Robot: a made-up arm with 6 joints. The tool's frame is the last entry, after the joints.
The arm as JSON. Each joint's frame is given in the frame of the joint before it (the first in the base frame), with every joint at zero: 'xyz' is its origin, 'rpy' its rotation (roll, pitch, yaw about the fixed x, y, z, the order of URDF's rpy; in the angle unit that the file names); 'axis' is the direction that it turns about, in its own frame. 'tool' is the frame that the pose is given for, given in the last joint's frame.
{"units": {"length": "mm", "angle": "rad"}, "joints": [
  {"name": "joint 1", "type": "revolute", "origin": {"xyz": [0.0, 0.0, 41.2], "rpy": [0.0, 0.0, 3.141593]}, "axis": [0.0, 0.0, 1.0]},
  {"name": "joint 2", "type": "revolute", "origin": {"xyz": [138.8, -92.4, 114.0], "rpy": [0.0, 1.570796, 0.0]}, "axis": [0.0, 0.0, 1.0]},
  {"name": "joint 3", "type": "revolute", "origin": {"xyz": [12.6, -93.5, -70.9], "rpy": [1.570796, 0.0, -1.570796]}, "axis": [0.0, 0.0, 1.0]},
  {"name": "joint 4", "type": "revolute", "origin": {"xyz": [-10.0, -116.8, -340.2], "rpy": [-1.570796, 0.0, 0.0]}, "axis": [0.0, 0.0, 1.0]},
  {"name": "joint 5", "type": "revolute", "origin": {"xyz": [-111.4, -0.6, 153.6], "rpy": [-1.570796, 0.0, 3.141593]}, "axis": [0.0, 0.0, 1.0]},
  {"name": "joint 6", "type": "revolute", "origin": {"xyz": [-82.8, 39.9, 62.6], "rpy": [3.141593, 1.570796, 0.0]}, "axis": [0.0, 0.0, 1.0]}
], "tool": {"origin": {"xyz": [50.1, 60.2, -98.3], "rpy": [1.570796, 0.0, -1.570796]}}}
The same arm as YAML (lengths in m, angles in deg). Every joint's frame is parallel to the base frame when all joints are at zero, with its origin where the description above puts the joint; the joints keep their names.
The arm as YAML. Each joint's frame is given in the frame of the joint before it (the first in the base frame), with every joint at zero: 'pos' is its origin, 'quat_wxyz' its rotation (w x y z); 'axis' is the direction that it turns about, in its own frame. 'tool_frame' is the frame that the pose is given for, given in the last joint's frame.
length_unit: m
angle_unit: deg
joints:
  - joint: joint 1
    pos: [0.0, 0.0, 0.0412]
    quat_wxyz: [1.0, 0.0, 0.0, 0.0]
    axis: [0.0, 0.0, 1.0]
  - joint: joint 2
    pos: [-0.1388, 0.0924, 0.114]
    quat_wxyz: [1.0, 0.0, 0.0, 0.0]
    axis: [-1.0, 0.0, 0.0]
  - joint: joint 3
    pos: [0.0709, 0.0935, -0.0126]
    quat_wxyz: [1.0, 0.0, 0.0, 0.0]
    axis: [0.0, 0.0, 1.0]
  - joint: joint 4
    pos: [0.1168, -0.01, -0.3402]
    quat_wxyz: [1.0, 0.0, 0.0, 0.0]
    axis: [-1.0, 0.0, 0.0]
  - joint: joint 5
    pos: [-0.1536, -0.1114, 0.0006]
    quat_wxyz: [1.0, 0.0, 0.0, 0.0]
    axis: [0.0, 0.0, 1.0]
  - joint: joint 6
    pos: [0.0399, 0.0828, 0.0626]
    quat_wxyz: [1.0, 0.0, 0.0, 0.0]
    axis: [0.0, 1.0, 0.0]
tool_frame:
  pos: [-0.0602, -0.0983, -0.0501]
  quat_wxyz: [1.0, -0.000001, 0.0, 0.0]

